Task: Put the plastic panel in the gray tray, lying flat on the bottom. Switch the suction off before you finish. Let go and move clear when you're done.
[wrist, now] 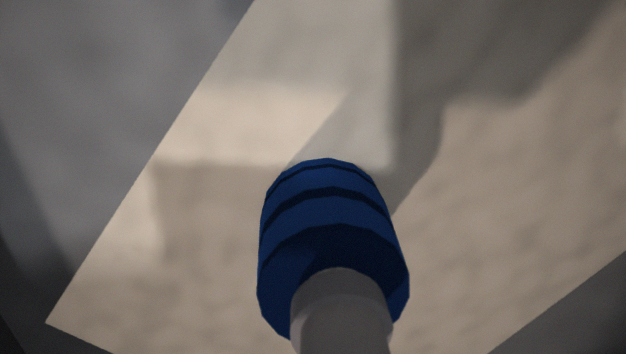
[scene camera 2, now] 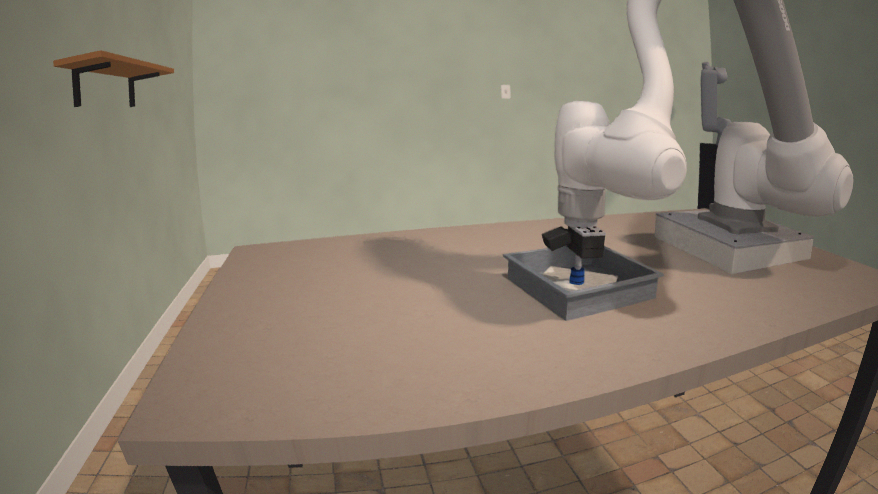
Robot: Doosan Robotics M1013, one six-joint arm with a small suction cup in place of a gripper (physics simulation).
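Seen in the pictures: end effector, tool point: (wrist: 322, 196) (scene camera 2: 576, 287); arm's base, origin of the base link: (scene camera 2: 737, 224).
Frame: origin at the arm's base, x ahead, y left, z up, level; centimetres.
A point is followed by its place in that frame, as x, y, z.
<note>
The pale, flat plastic panel (scene camera 2: 596, 280) {52.0, 16.0, -4.9} (wrist: 500, 200) {57.0, 11.8, -4.7} is inside the gray tray (scene camera 2: 613, 299) {53.2, 26.7, -4.6} (wrist: 90, 100) {58.6, 22.0, -6.2}, below its rim. It looks level. Part of it is hidden by the tray's front walls in the scene view, so I cannot tell whether it touches the bottom all over. My blue suction cup (scene camera 2: 576, 278) (wrist: 326, 175) points down into the tray, its lip against the panel's upper face, with the panel on it. In the wrist view the panel's left corner and edges show, with gray tray surface beyond them.
The tray stands on the brown table (scene camera 2: 343, 344) {98.6, 30.2, -6.5}, its walls around the cup on all sides. The black block and camera (scene camera 2: 588, 243) {57.2, 22.7, 4.6} above the cup are close over the tray's rim. The robot's base plinth (scene camera 2: 767, 253) {3.3, 16.9, -2.9} stands to the right of the tray.
</note>
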